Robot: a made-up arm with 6 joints. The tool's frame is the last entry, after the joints.
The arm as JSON. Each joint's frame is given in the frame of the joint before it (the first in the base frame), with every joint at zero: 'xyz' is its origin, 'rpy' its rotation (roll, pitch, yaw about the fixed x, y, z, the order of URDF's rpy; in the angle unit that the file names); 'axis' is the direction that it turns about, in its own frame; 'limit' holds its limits. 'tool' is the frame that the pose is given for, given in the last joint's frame.
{
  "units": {
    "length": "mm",
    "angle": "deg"
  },
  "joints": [
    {
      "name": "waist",
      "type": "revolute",
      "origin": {
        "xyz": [
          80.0,
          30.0,
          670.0
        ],
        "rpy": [
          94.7,
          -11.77,
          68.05
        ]
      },
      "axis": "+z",
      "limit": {
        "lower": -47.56,
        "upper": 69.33
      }
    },
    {
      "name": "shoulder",
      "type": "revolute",
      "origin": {
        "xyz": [
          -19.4,
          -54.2,
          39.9
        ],
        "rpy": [
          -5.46,
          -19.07,
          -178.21
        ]
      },
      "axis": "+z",
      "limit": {
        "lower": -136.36,
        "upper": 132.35
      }
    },
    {
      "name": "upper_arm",
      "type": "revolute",
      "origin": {
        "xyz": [
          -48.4,
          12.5,
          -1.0
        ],
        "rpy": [
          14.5,
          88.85,
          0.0
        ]
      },
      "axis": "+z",
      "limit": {
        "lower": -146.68,
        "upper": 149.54
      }
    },
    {
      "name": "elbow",
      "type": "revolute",
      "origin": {
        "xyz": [
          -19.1,
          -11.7,
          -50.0
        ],
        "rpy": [
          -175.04,
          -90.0,
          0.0
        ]
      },
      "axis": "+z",
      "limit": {
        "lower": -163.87,
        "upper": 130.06
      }
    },
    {
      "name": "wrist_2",
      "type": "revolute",
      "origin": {
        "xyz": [
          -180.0,
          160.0,
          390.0
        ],
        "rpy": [
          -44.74,
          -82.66,
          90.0
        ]
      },
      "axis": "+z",
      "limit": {
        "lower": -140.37,
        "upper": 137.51
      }
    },
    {
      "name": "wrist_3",
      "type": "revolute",
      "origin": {
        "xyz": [
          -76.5,
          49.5,
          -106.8
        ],
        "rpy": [
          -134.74,
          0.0,
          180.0
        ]
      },
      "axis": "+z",
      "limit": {
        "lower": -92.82,
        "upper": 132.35
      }
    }
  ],
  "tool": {
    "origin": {
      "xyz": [
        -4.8,
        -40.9,
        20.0
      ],
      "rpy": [
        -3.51,
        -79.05,
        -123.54
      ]
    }
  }
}
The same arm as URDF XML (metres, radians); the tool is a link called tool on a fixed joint. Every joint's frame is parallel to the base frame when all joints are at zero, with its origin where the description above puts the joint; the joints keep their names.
<robot name="arm">
  <joint name="tool_joint" type="fixed">
    <parent link="link6"/>
    <child link="tool"/>
    <origin xyz="-0.01 -0.02 -0.04" rpy="-0.7838 0.1442 -1.6967"/>
  </joint>
  <joint name="wrist_3" type="revolute">
    <parent link="link5"/>
    <child link="link6"/>
    <origin xyz="0.09 -0.04 0.1" rpy="0 0 0"/>
    <axis xyz="0 -1 -0.0001"/>
    <limit lower="-1.62" upper="2.3099"/>
  </joint>
  <joint name="wrist_2" type="revolute">
    <parent link="link4"/>
    <child link="link5"/>
    <origin xyz="-0.39 0.18 0.16" rpy="0 0 0"/>
    <axis xyz="-0.090699 0.703892 -0.704492"/>
    <limit lower="-2.4499" upper="2.4"/>
  </joint>
  <joint name="elbow" type="revolute">
    <parent link="link3"/>
    <child link="link4"/>
    <origin xyz="0.02 0.05 0.01" rpy="0 0 0"/>
    <axis xyz="-1 0 0"/>
    <limit lower="-2.8601" upper="2.27"/>
  </joint>
  <joint name="upper_arm" type="revolute">
    <parent link="link2"/>
    <child link="link3"/>
    <origin xyz="0 0.05 0" rpy="0 0 0"/>
    <axis xyz="0 -1 -0.0001"/>
    <limit lower="-2.56" upper="2.61"/>
  </joint>
  <joint name="shoulder" type="revolute">
    <parent link="link1"/>
    <child link="link2"/>
    <origin xyz="0.03 -0.02 -0.06" rpy="0 0 0"/>
    <axis xyz="0.995625 -0.0194 -0.091402"/>
    <limit lower="-2.3799" upper="2.3099"/>
  </joint>
  <joint name="waist" type="revolute">
    <parent link="base"/>
    <child link="link1"/>
    <origin xyz="0.08 0.03 0.67" rpy="0 0 0"/>
    <axis xyz="0.930648 -0.357018 -0.080204"/>
    <limit lower="-0.8301" upper="1.21"/>
  </joint>
  <link name="base"/>
  <link name="link1"/>
  <link name="link2"/>
  <link name="link3"/>
  <link name="link4"/>
  <link name="link5"/>
  <link name="link6"/>
  <link name="tool"/>
</robot>

